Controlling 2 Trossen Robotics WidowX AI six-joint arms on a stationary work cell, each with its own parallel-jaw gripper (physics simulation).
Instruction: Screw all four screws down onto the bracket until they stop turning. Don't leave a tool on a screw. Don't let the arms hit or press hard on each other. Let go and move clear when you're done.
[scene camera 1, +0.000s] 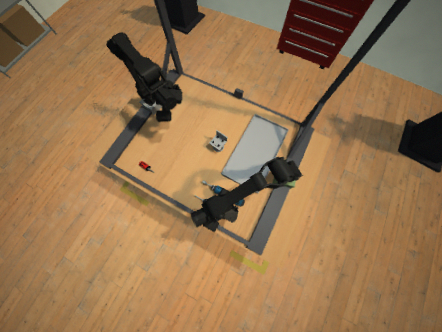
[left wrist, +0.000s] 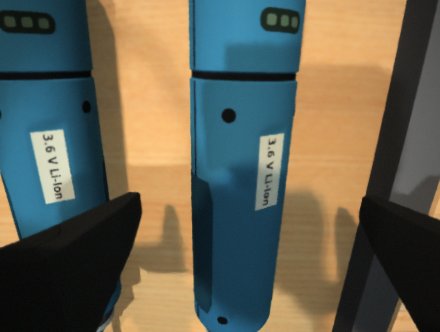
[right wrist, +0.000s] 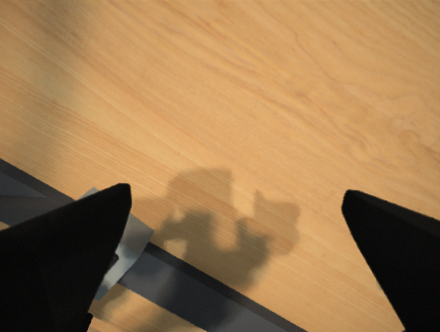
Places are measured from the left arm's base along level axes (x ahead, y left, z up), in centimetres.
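Pixels of known places: left gripper, between the fingertips: (left wrist: 251, 204); right gripper, between the fingertips: (scene camera 1: 170, 110) (right wrist: 238, 196); right arm's base, origin of its link: (scene camera 1: 150, 100).
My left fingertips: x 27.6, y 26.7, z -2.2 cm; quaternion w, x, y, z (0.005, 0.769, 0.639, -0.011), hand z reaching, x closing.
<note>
For each thing: its top centre in the pictures, then the offset to it from my left fingertips. "spot": a spot on its surface instead.
- small light bracket, centre of its top: (scene camera 1: 218, 145) dx +10.1, dy -31.1, dz +4.6 cm
- red screwdriver, centre of its top: (scene camera 1: 146, 166) dx +44.4, dy -9.7, dz -0.2 cm
- grey tray, centre of its top: (scene camera 1: 256, 150) dx -10.0, dy -36.8, dz -1.6 cm
- light-grey piece, a spot on its surface: (right wrist: 134, 242) (scene camera 1: 153, 109) spot: dx +54.9, dy -43.6, dz +0.8 cm
The small light bracket (scene camera 1: 218, 144) stands mid-table; its screws are too small to judge. One blue electric screwdriver (scene camera 1: 217, 189) (left wrist: 50, 110) lies left of another blue electric screwdriver (left wrist: 240, 150) in the left wrist view; the second is mostly hidden under the left arm in the scene view. My left gripper (left wrist: 251, 204) is open and low over the second one, a finger at each side of its body, not gripping. A red screwdriver (scene camera 1: 144, 165) lies at the table's left front. My right gripper (scene camera 1: 163, 116) (right wrist: 238, 196) is open and empty above the table by the left rail.
A grey tray (scene camera 1: 256, 150) lies right of the bracket. A dark frame rail (left wrist: 425, 100) runs close to the left gripper's right-hand finger. A light-grey piece (scene camera 1: 151, 106) (right wrist: 134, 242) sits on the rail by the right gripper. The arms are well apart.
</note>
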